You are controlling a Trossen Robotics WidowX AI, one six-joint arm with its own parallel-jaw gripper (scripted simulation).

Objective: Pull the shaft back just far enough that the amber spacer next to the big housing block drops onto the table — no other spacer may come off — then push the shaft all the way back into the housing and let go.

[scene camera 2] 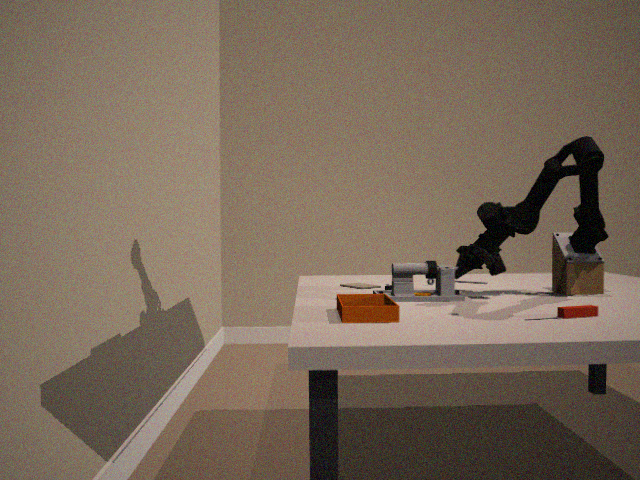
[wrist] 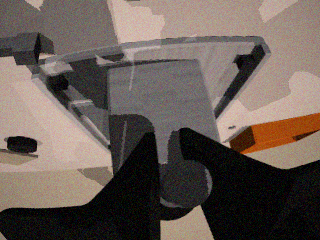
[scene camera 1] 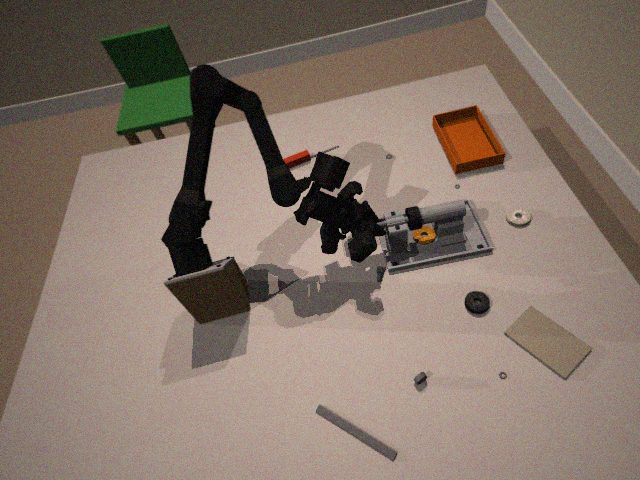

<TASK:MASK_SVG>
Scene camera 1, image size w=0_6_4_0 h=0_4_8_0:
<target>gripper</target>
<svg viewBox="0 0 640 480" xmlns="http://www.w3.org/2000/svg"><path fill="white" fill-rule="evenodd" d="M352 181L335 197L337 199L337 210L333 218L327 223L322 223L320 228L322 253L325 254L336 253L339 240L344 240L346 234L350 231L352 240L348 243L351 260L361 263L377 249L375 236L384 236L386 231L377 224L381 221L368 202L364 201L360 204L357 202L357 199L354 199L354 195L362 194L363 190L360 183Z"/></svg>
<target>beige plate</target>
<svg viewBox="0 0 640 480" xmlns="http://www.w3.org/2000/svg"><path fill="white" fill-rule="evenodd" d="M530 306L504 331L504 334L508 335L515 343L565 379L592 348Z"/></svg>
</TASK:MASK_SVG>
